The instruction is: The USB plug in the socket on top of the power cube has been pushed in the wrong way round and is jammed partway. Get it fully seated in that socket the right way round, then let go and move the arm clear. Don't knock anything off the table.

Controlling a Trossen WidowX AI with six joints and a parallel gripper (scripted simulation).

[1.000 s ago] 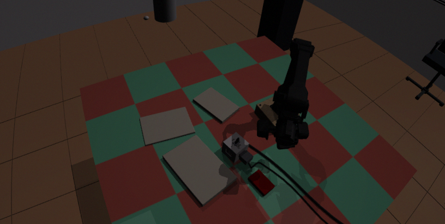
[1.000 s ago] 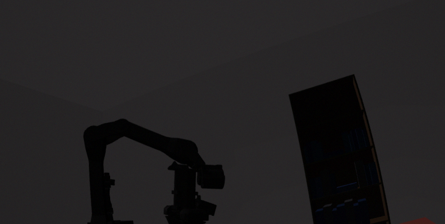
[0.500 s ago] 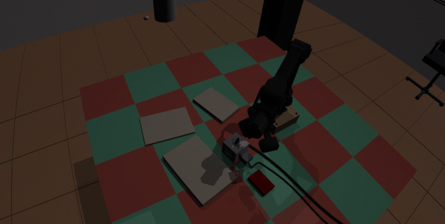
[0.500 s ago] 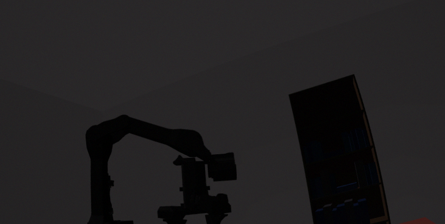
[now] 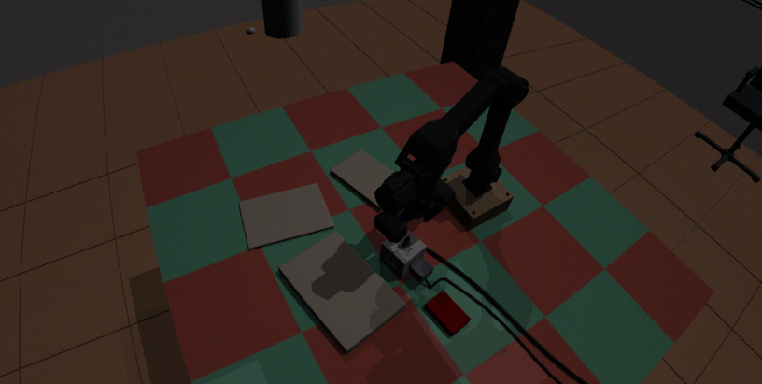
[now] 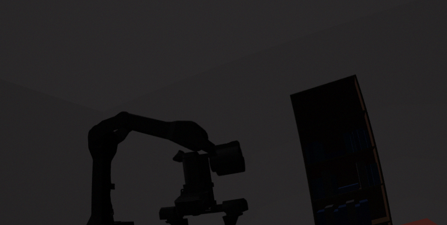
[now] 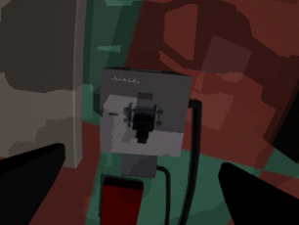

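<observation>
Right now the dark USB plug is 4 cm below my gripper tip. Round my gripper tip: red block 17 cm to the left, 13 cm below, 1 cm behind.
</observation>
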